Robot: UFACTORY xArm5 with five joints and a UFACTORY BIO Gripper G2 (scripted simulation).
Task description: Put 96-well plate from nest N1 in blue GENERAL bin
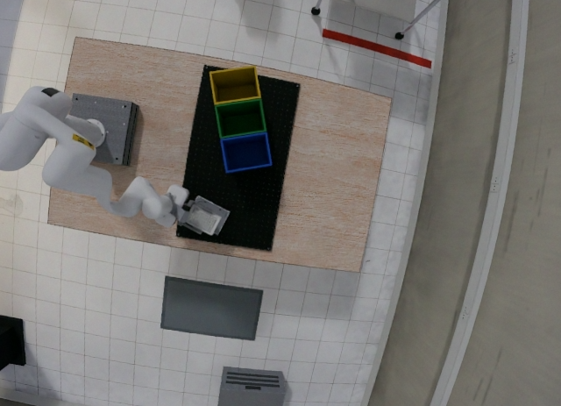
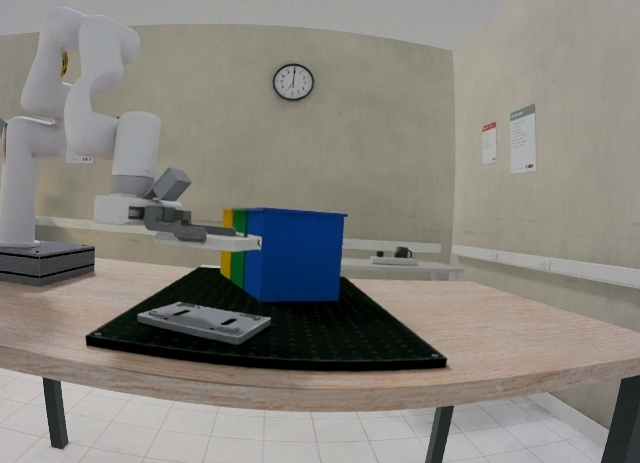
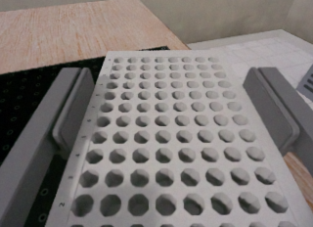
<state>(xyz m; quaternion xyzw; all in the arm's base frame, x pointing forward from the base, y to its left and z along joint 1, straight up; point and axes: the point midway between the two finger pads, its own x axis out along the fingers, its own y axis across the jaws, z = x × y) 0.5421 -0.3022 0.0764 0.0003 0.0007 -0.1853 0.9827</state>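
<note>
Right now my hand is 290 mm to the right of the blue general bin, 150 mm short of it and 40 mm above it. Round my hand: grey plate nest N1: 130 mm below; then green bin: 410 mm to the left, 110 mm ahead, 40 mm below; then white 96-well plate: 10 mm below.
</note>
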